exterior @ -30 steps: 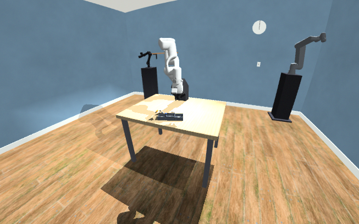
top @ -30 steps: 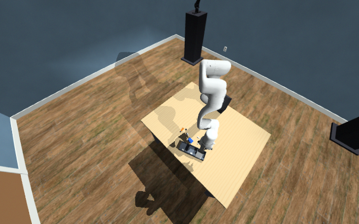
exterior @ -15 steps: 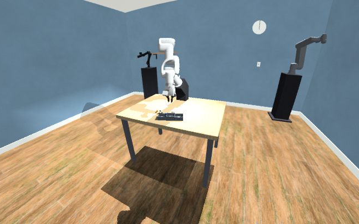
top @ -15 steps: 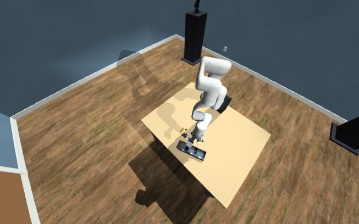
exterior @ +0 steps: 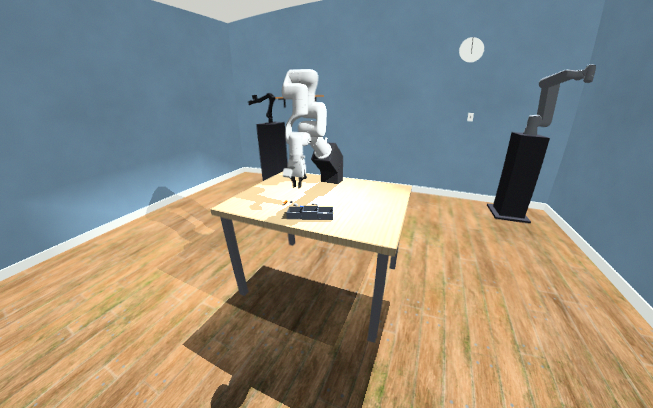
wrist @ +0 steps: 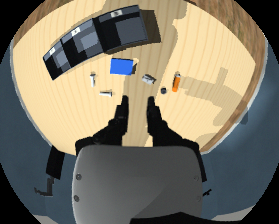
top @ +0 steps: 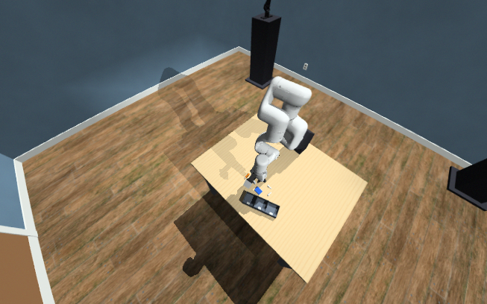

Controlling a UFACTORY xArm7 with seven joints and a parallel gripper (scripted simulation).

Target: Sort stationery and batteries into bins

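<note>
The orange battery is 140 mm below my hand, 110 mm to the right of it and 20 mm behind it. Also, from my hand: pencil sharpener 140 mm below, 30 mm to the right, 20 mm behind; then blue block 140 mm below, 30 mm to the left, 10 mm ahead; then small dark thing 140 mm below, 80 mm to the right, 50 mm behind.
</note>
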